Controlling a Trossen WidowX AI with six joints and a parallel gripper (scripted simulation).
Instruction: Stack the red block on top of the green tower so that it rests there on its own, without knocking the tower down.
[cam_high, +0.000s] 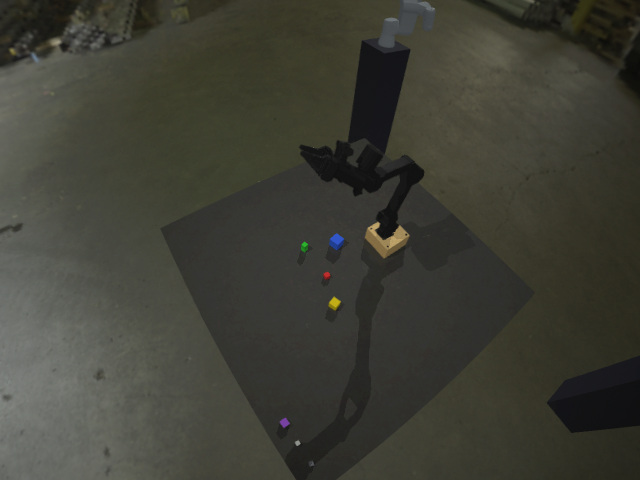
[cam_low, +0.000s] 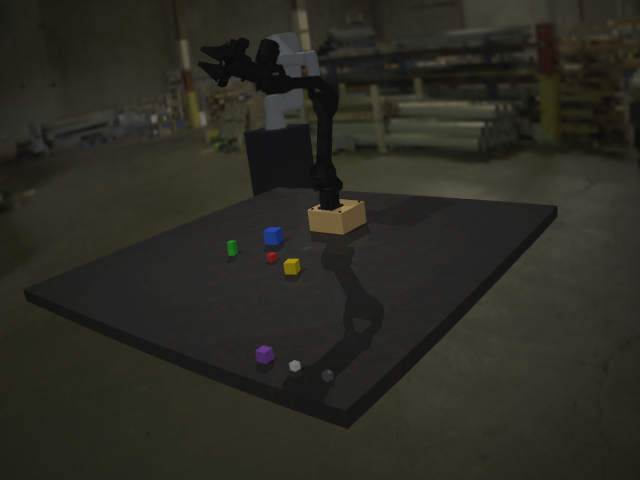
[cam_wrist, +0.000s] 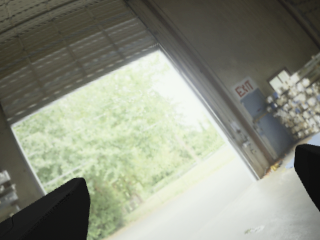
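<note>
Right now the red block is 6 cm behind my gripper tip, 11 cm to the left of it and 62 cm below it. From my gripper tip the other things lie so: purple cube 37 cm ahead, 53 cm to the left, 62 cm below; then blue cube 19 cm behind, 1 cm to the right, 61 cm below; then yellow cube 2 cm behind, 24 cm to the left, 61 cm below.
</note>
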